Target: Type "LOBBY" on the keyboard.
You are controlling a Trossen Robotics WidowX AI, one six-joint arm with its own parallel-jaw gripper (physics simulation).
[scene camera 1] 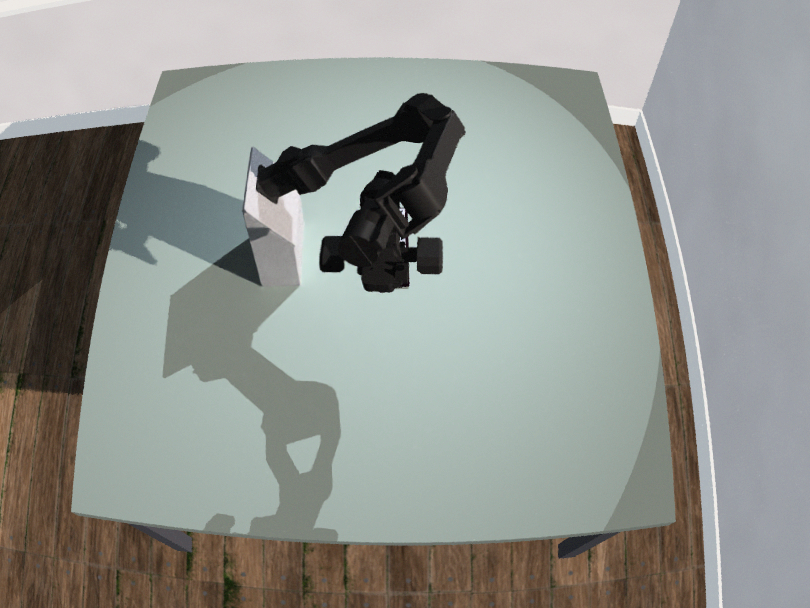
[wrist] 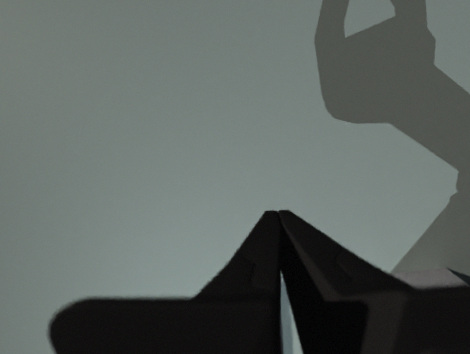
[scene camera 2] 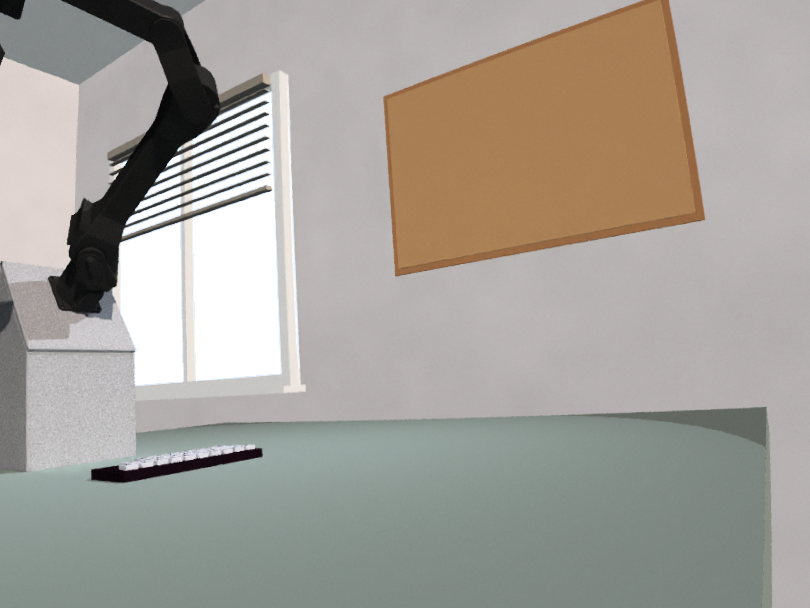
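Where they show: gripper, fingertip midpoint: (scene camera 1: 382, 290) (wrist: 276, 222); arm's base, origin of the base link: (scene camera 1: 267, 184) (scene camera 2: 74, 295).
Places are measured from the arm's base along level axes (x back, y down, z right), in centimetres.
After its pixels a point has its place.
Observation:
The keyboard (scene camera 2: 176, 462) {x -28.0, y 23.2, z 4.1 cm}, a dark base with rows of white keys, lies flat on the table in front of the grey pedestal. In scene camera 1 the arm hides nearly all of it, and slivers show beside the gripper's body. Its key letters cannot be read. My gripper (wrist: 276, 222) {x -21.4, y -7.7, z 29.1 cm} is shut and empty, its two black fingertips meeting. In scene camera 1 it hangs above the keyboard area, with its fingertips hidden under its body. The keyboard does not show in the wrist view. In scene camera 2 the gripper's fingertips are out of frame.
The grey speckled pedestal (scene camera 1: 278, 258) {x -1.3, y 13.1, z 9.3 cm} (scene camera 2: 81, 405) {x -5.2, y 16.4, z 2.0 cm} bears the arm's base, left of the keyboard in scene camera 1; its corner shows in the wrist view. The pale green table (scene camera 1: 497, 392) {x -44.2, y 24.4, z 35.7 cm} (scene camera 2: 457, 510) {x -66.6, y 24.4, z 12.5 cm} (wrist: 125, 125) {x -39.8, y 24.4, z 35.6 cm} carries the arm's shadow. A window and a cork board (scene camera 2: 543, 143) are on the wall.

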